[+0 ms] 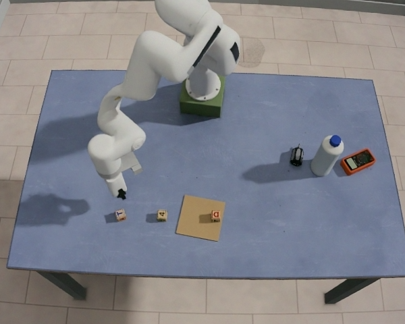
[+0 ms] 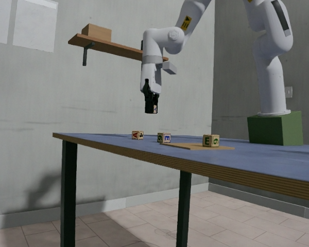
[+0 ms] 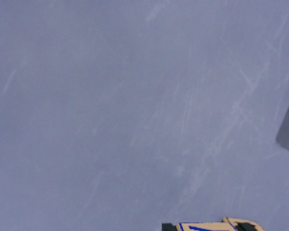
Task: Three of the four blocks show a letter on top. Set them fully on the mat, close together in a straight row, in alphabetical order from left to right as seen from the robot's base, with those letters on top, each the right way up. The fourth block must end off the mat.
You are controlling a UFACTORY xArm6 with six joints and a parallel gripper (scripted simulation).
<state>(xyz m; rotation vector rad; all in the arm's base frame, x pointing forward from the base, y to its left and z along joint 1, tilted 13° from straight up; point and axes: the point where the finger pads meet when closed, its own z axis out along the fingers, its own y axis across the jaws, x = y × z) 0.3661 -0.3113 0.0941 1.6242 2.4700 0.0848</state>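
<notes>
The tan mat is 8 cm ahead of my hand, 26 cm to the left of it and 11 cm below it. The rest, counted from my hand: black object 11 cm behind, 63 cm to the left, 10 cm below; then wooden block 9 cm ahead, 30 cm to the left, 10 cm below; then orange multimeter 5 cm behind, 85 cm to the left, 10 cm below.
</notes>
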